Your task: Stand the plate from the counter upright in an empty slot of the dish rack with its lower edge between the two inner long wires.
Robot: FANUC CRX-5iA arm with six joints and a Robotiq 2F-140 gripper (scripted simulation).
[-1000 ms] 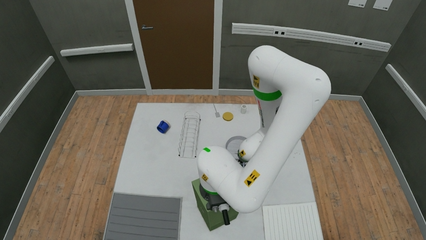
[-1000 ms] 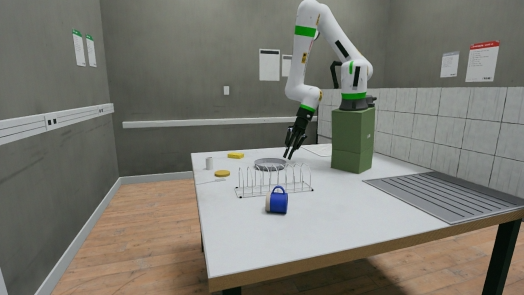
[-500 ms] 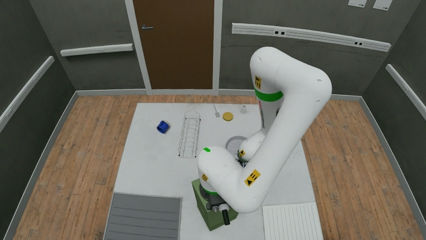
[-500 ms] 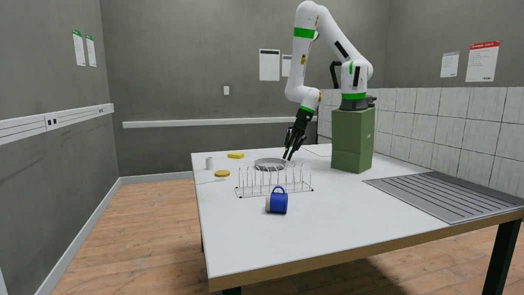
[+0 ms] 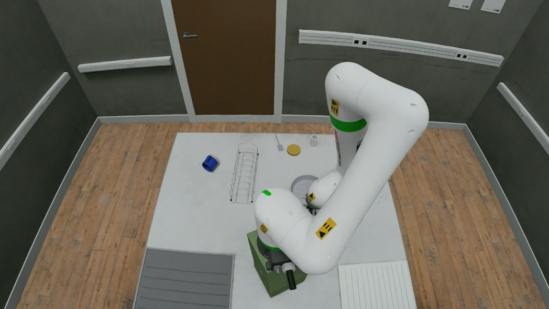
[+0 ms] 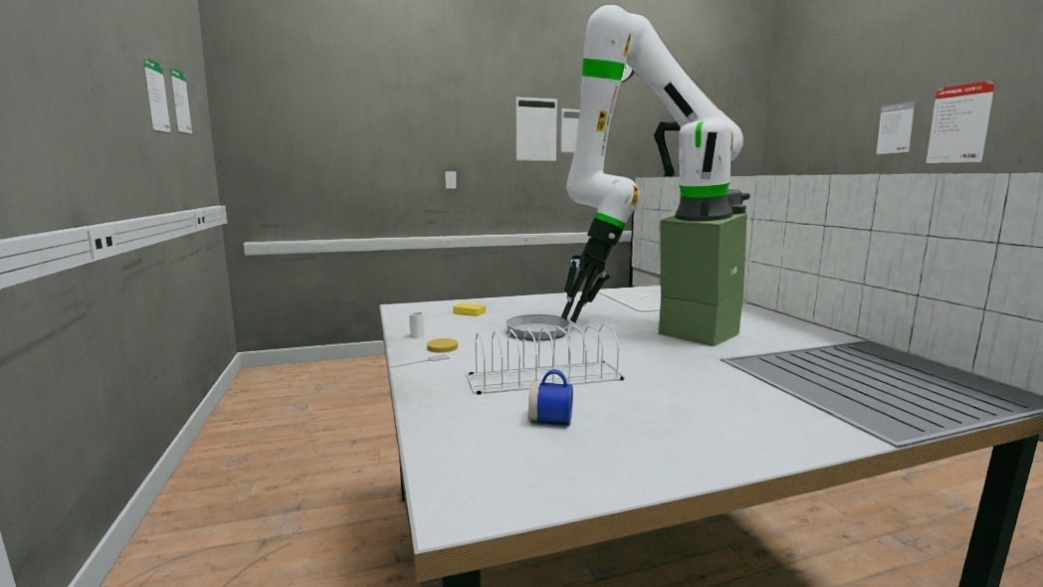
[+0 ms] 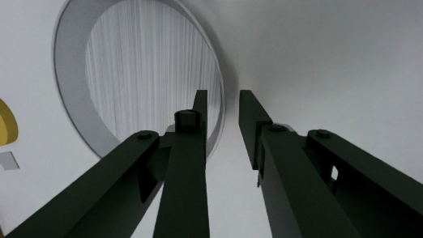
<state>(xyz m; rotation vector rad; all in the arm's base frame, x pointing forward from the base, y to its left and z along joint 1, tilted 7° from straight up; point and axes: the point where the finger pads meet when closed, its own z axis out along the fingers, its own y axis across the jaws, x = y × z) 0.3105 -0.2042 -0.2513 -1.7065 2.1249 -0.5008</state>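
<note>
Now: the grey plate 10 cm ahead of my hand, 2 cm to the right of it and 4 cm below it. Also, from my hand: yellow disc: 40 cm ahead, 1 cm to the right, 5 cm below; white cup: 43 cm ahead, 14 cm to the right, 4 cm below; white ribbed mat: 57 cm behind, 21 cm to the right, 6 cm below.
</note>
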